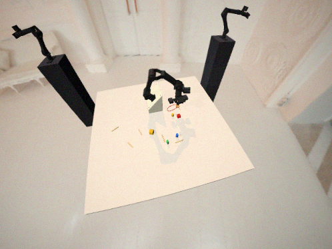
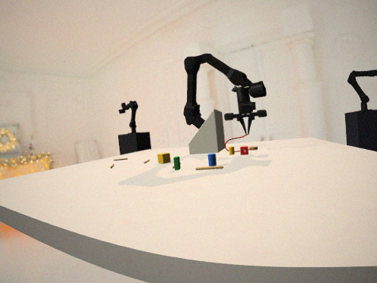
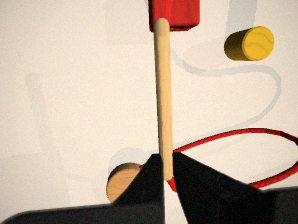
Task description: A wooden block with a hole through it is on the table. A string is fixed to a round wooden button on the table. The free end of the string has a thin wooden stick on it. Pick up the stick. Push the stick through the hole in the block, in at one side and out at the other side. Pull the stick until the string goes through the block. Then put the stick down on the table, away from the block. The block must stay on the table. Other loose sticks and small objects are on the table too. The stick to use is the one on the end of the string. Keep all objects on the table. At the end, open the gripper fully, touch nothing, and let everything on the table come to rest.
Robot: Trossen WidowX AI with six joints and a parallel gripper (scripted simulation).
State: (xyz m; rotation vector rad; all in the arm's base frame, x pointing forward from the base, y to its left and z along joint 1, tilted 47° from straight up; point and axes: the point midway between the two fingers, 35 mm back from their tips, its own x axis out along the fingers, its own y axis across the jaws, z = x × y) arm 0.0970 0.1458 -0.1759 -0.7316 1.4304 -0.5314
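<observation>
Now: the round wooden button 7 cm below my gripper tip, 6 cm behind it and 2 cm to the left of it. The rest, counted from my gripper tip: blue cylinder: 31 cm ahead, 8 cm to the right, 6 cm below; then yellow round button: 6 cm to the right, 6 cm below, 6 cm ahead; then red block: 9 cm ahead, 6 cm below, 1 cm to the right.
</observation>
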